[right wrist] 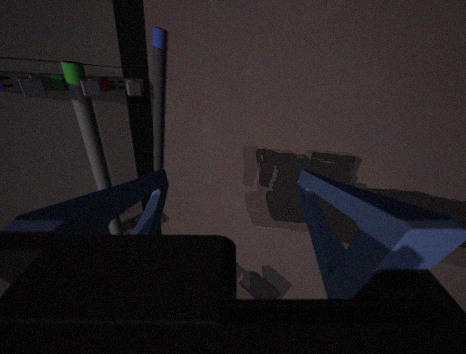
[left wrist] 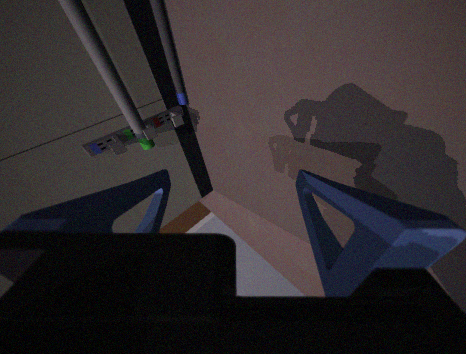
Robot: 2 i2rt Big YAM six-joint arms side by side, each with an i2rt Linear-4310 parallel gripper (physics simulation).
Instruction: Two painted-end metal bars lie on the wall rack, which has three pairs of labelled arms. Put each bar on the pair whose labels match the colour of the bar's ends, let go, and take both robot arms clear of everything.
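Frame: origin at the left arm's base, x ahead, y left, z up, level; metres.
Seen in the pictures: left gripper, fingertip midpoint: (left wrist: 233, 176); right gripper, fingertip midpoint: (right wrist: 232, 176).
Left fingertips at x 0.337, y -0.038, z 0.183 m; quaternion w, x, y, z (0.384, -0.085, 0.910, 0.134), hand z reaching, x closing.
Offsets run from my left fingertips to a thing's top centre. "pt": to the spot under its first point. Level surfaces: height alone.
The green-ended bar {dx +0.398, dy -0.004, dz -0.013 m} (left wrist: 107, 70) (right wrist: 90, 130) lies across the rack {pt dx +0.356, dy +0.194, dz +0.084 m} (left wrist: 90, 151), its green end (left wrist: 146, 144) (right wrist: 73, 72) beside the arm next to the green label (left wrist: 128, 133) (right wrist: 57, 81). The blue-ended bar {dx +0.405, dy -0.071, dz -0.158 m} (left wrist: 169, 55) (right wrist: 159, 105) runs along the dark beam, off the labelled arms; what bears it is unclear. Its blue end (left wrist: 182, 98) (right wrist: 159, 37) points toward the rack's red-label side in the left wrist view. My left gripper (left wrist: 233, 176) and right gripper (right wrist: 232, 171) are wide open, with no bar between their fingers. The right gripper's left finger hides the blue-ended bar's lower part.
A long dark beam (left wrist: 192, 155) (right wrist: 132, 45) runs between the rack side and the brownish surface {dz -0.183 m} (left wrist: 250, 60) (right wrist: 275, 75). A pale surface (left wrist: 255, 270) with a brown strip (left wrist: 182, 220) shows low in the left wrist view. Gripper shadows fall on the brownish surface.
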